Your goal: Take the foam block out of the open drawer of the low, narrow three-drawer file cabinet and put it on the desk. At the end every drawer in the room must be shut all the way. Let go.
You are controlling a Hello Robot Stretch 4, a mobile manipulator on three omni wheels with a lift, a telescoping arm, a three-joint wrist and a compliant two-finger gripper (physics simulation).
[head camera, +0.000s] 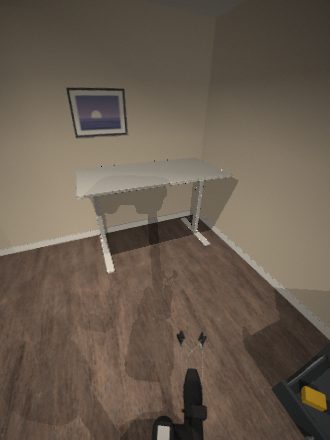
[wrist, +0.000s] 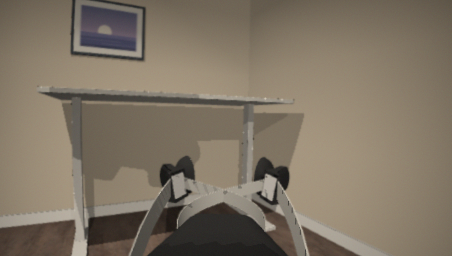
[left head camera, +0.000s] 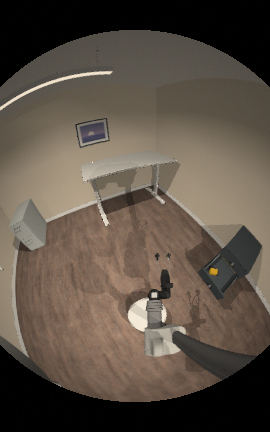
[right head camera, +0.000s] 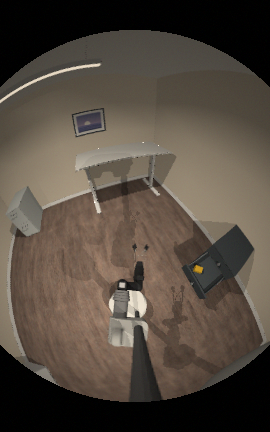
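My gripper (head camera: 192,338) (left head camera: 163,256) (right head camera: 140,247) (wrist: 224,171) is open, with nothing between its fingers, over the floor left of the dark file cabinet and in front of the desk. The yellow foam block (head camera: 313,398) (left head camera: 213,271) (right head camera: 198,269) lies in the open drawer (head camera: 289,400) (left head camera: 211,285) (right head camera: 193,282) of the dark low file cabinet (left head camera: 242,251) (right head camera: 234,251) at the right. The cabinet's lower drawers are hidden in the head views. The white desk (head camera: 140,176) (left head camera: 125,162) (right head camera: 120,153) (wrist: 165,97) stands by the far wall; no object shows on its top.
A light grey cabinet (left head camera: 31,225) (right head camera: 27,212) stands against the left wall, its drawers looking shut. A framed picture (head camera: 98,113) (left head camera: 92,132) (right head camera: 89,122) (wrist: 108,30) hangs above the desk. The desk's legs stand on long feet on the floor.
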